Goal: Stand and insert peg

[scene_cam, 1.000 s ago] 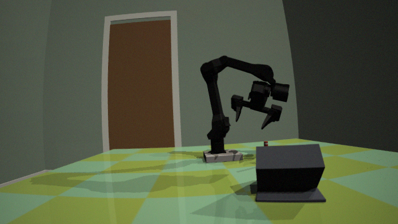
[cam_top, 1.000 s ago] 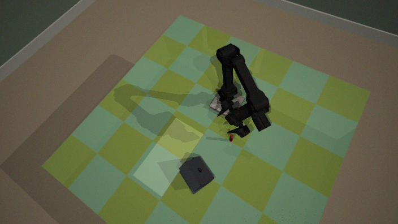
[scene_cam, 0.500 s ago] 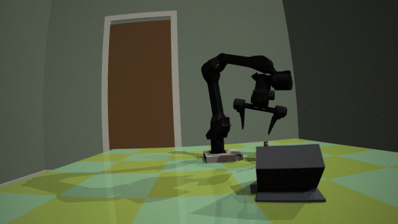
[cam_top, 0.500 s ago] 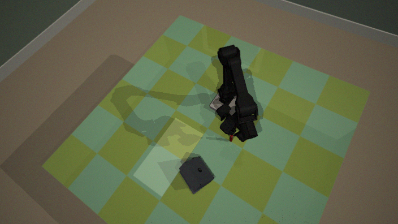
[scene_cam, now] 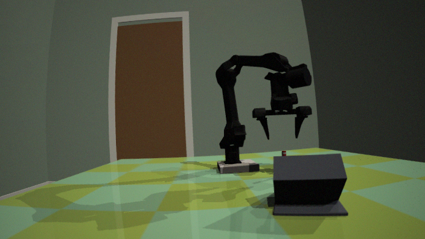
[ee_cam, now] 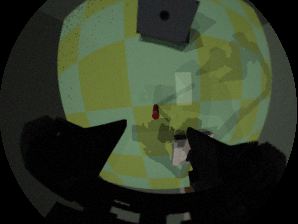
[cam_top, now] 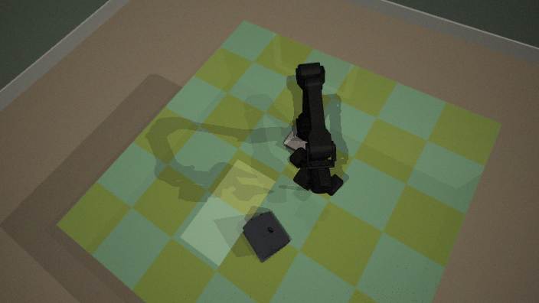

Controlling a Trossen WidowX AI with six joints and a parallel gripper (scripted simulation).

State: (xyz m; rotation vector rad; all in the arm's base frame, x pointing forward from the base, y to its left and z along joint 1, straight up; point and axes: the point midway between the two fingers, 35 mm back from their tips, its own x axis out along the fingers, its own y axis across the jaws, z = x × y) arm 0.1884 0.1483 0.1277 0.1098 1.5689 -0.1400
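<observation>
The red peg is 60 mm below my gripper tip. From my gripper tip the other things lie so: dark sloped panel 250 mm ahead, 80 mm below, 40 mm to the right.
</observation>
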